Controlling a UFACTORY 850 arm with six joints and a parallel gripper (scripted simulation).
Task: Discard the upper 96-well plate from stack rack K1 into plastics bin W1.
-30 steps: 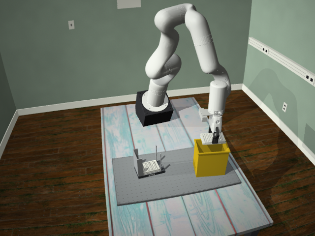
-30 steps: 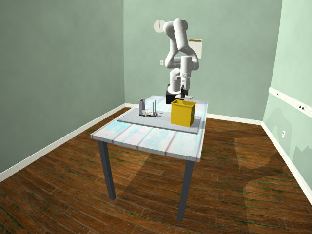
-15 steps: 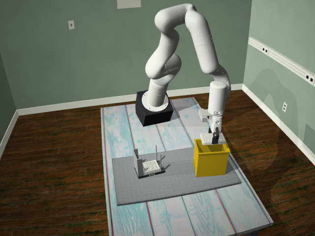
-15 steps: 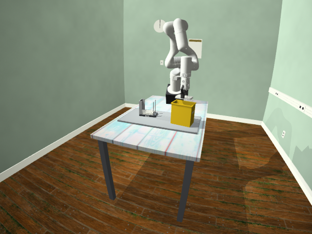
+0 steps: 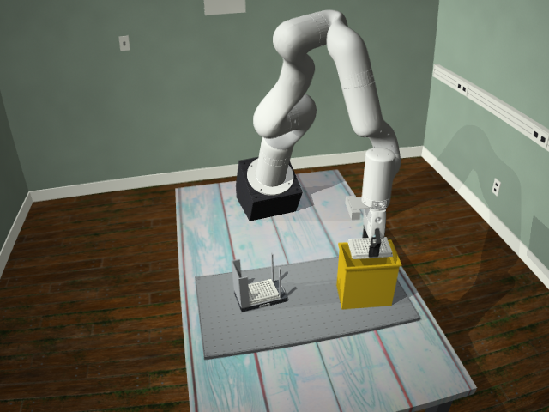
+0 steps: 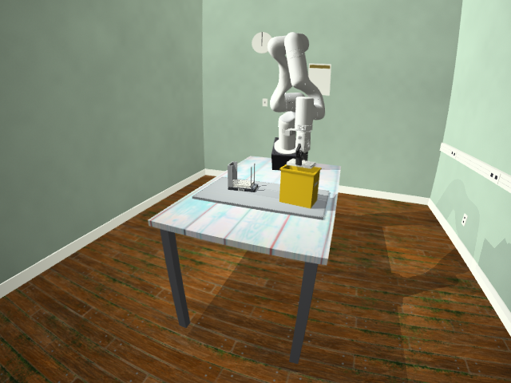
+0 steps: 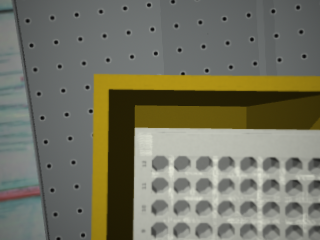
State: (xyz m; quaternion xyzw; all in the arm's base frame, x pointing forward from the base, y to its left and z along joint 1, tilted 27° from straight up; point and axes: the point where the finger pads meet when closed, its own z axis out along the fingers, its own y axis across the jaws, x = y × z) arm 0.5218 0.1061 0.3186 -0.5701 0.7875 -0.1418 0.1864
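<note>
Right now the yellow plastics bin is 130 mm below my hand.
</note>
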